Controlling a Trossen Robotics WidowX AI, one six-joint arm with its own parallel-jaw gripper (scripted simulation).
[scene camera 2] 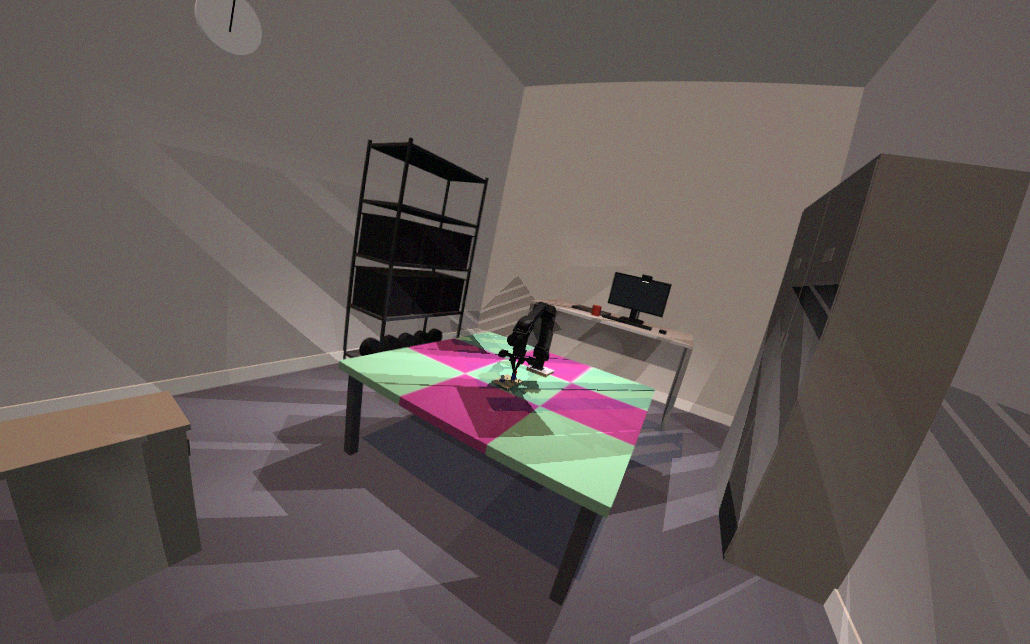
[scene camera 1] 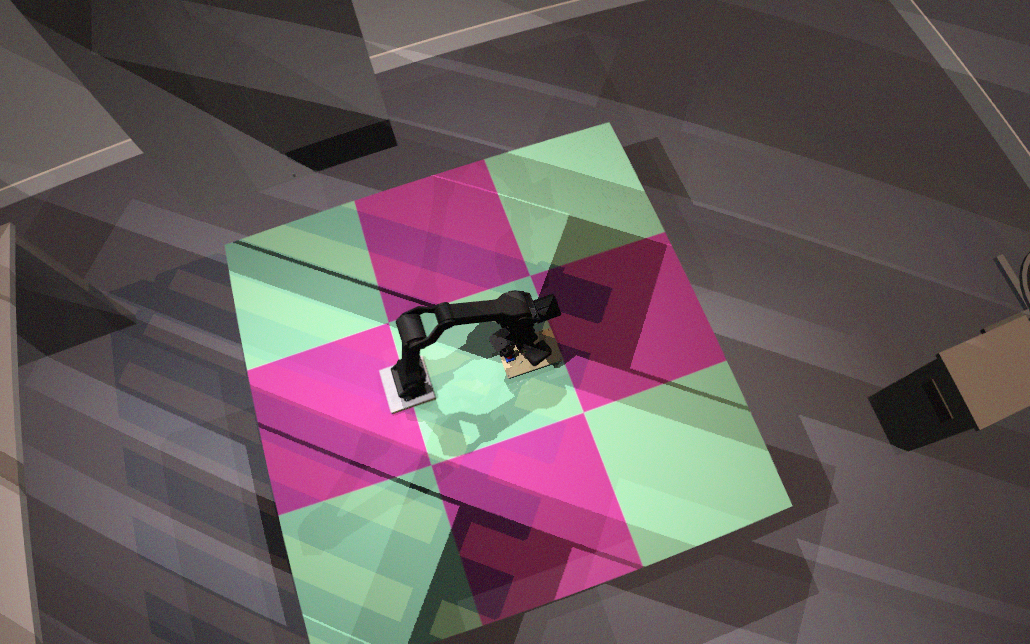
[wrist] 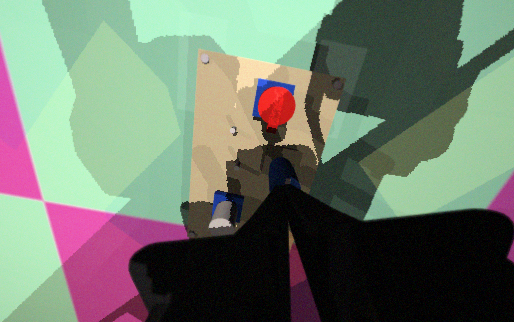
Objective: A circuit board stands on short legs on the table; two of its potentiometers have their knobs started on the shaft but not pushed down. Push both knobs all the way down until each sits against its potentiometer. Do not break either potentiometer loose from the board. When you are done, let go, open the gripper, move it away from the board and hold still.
Labels:
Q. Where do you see a red knob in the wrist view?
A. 276, 106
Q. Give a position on a dark blue knob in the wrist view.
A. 281, 172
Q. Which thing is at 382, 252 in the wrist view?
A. The gripper.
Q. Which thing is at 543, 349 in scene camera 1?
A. The gripper.

